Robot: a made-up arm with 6 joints.
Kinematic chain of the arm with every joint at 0, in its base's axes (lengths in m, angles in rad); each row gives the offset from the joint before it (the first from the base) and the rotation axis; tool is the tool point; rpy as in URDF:
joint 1: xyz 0 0 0.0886 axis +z
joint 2: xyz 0 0 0 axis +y
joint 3: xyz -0.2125 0 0.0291 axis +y
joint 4: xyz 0.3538 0 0.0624 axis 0.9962 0 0.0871
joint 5: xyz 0 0 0 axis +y
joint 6: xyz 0.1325 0 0.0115 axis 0.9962 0 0.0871
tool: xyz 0 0 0 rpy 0 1.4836 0
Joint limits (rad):
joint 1: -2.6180..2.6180
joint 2: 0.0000..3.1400
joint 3: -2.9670..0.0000
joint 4: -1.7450..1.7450
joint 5: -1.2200..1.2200
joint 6: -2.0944..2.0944
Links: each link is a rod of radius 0.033 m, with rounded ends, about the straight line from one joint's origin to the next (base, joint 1, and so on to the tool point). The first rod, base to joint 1, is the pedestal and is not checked.
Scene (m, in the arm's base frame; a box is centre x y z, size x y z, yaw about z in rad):
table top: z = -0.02
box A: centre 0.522 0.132 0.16 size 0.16 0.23 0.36 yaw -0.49
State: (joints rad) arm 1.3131 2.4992 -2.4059 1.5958 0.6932 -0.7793
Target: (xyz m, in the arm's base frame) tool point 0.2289 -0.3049 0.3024
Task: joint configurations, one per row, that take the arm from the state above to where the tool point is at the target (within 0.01 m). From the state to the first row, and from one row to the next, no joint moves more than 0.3 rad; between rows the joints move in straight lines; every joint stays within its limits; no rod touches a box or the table.
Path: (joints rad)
1: 1.0392 2.4220 -2.4861 1.5885 0.6785 -0.7540
2: 0.7653 2.3448 -2.5662 1.5812 0.6638 -0.7286
3: 0.4914 2.2676 -2.6464 1.5739 0.6491 -0.7033
4: 0.2175 2.1904 -2.7265 1.5666 0.6345 -0.6780
5: -0.0564 2.1132 -2.8067 1.5592 0.6198 -0.6526
6: -0.3303 2.0360 -2.8868 1.5519 0.6051 -0.6273
7: -0.6042 1.9588 -2.9670 1.5446 0.5904 -0.6020
8: -0.5260 2.0068 -2.6989 1.3713 0.7335 -0.8055
9: -0.4479 2.0548 -2.4309 1.1981 0.8765 -1.0090
10: -0.3698 2.1027 -2.1628 1.0248 1.0196 -1.2125
11: -0.6244 1.8243 -1.8912 0.9088 1.0864 -1.0681
12: -0.8789 1.5458 -1.6196 0.7928 1.1532 -0.9237
13: -1.1335 1.2673 -1.3480 0.6769 1.2200 -0.7793

